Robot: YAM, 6 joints.
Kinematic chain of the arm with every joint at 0, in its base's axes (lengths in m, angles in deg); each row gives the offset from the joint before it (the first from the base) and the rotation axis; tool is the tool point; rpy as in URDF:
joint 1: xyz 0 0 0.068 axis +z
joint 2: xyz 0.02 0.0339 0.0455 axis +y
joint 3: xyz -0.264 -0.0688 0 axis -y
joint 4: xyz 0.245 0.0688 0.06 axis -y
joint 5: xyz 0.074 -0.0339 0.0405 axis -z
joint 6: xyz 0.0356 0 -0.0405 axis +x
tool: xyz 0 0 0 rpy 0 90 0
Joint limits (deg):
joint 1: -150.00..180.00
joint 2: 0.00..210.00
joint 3: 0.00..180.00
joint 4: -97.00..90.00
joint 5: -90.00..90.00
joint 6: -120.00..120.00
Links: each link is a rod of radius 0.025 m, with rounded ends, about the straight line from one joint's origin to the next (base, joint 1, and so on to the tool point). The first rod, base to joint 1, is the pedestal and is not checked.
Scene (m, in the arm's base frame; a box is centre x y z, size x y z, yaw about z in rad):
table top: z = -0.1
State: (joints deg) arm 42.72 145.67 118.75 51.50 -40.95 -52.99
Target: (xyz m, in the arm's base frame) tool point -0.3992 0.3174 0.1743
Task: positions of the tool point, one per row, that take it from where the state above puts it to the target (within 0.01 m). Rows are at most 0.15 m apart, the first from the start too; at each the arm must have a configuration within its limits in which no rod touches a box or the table.
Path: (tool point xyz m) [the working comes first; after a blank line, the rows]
Joints at the target: 138.39 133.98 86.68 53.39 -51.37 -52.99
Straight joint move there: clear.

1: 0.2949 0.4872 0.2363
2: 0.1684 0.5363 0.2257
3: 0.0353 0.5525 0.2151
4: -0.0957 0.5357 0.2047
5: -0.2163 0.4880 0.1944
6: -0.3195 0.4133 0.1842
7: -0.3992 0.3174 0.1743

